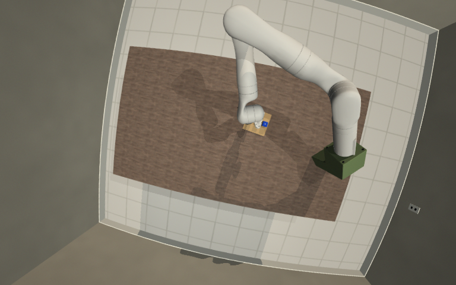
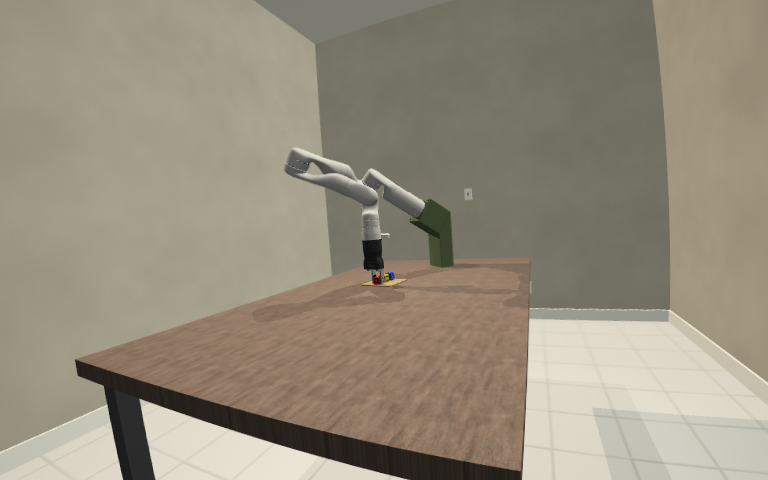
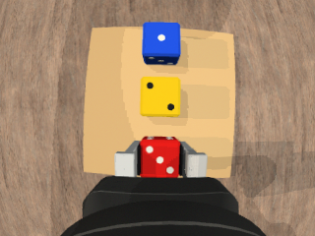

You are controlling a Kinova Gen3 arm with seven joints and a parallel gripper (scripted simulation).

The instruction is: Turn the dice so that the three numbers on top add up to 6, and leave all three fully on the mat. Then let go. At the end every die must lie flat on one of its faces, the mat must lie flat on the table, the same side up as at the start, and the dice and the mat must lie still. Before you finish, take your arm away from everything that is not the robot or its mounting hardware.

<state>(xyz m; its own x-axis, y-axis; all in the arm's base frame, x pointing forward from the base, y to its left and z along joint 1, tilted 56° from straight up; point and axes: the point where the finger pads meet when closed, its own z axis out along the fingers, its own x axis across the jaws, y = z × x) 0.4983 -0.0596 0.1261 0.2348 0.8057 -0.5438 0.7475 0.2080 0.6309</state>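
Right now my hand is right at the red die. From my hand the other things lie so: yellow die: 5 cm behind, 1 cm to the left; then blue die: 9 cm behind, 3 cm to the left; then tan mat: 4 cm behind, 1 cm to the left, 2 cm below.
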